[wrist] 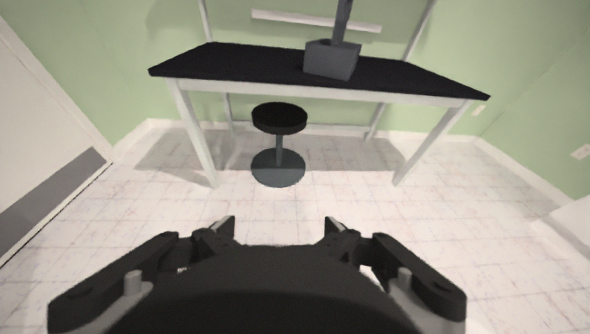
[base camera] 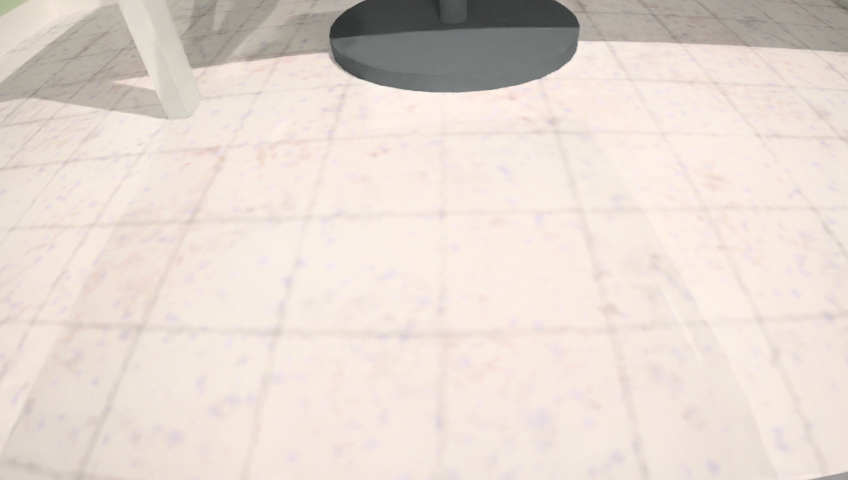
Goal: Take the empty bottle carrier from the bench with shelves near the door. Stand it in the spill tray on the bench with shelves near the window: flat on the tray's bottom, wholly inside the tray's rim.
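Frame: origin at the arm's base, x left, y ahead, z down, level; metres.
Seen in the pictures: gripper, fingertip midpoint: (wrist: 280, 226).
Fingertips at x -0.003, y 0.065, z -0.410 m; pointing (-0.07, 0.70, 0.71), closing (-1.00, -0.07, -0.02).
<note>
Pixels of each thing's middle, then the offset from my fingertips to it. "spot": a spot on its surface instead. Level surfaces: height alone.
- bottle carrier, body centre: (wrist: 339, 35) dx -0.290, dy +0.836, dz -0.095 m
- bench, surface height: dz +0.045 m
- round black stool, body centre: (wrist: 280, 116) dx -0.036, dy +0.899, dz +0.349 m
- white bench leg, surface spot: (base camera: 160, 65) spot: dx +0.413, dy +0.672, dz +0.711 m
The bottle carrier (wrist: 330, 60) is a dark grey box with an upright centre piece rising out of the top of the wrist view. It stands on the black top of a bench (wrist: 240, 65) with white legs, right of the bench's middle. My gripper (wrist: 280, 226) is open, with its fingers wide apart and tile floor showing between them. It is well short of the bench, apart from the carrier. The spill tray does not show in either view.
A round black stool (wrist: 279, 118) stands under the bench's front edge; its grey base (base camera: 455, 56) and a white bench leg (base camera: 160, 65) show ahead of the base. A door (wrist: 45, 140) is at the left, a white cabinet (wrist: 572, 225) at the right edge.
</note>
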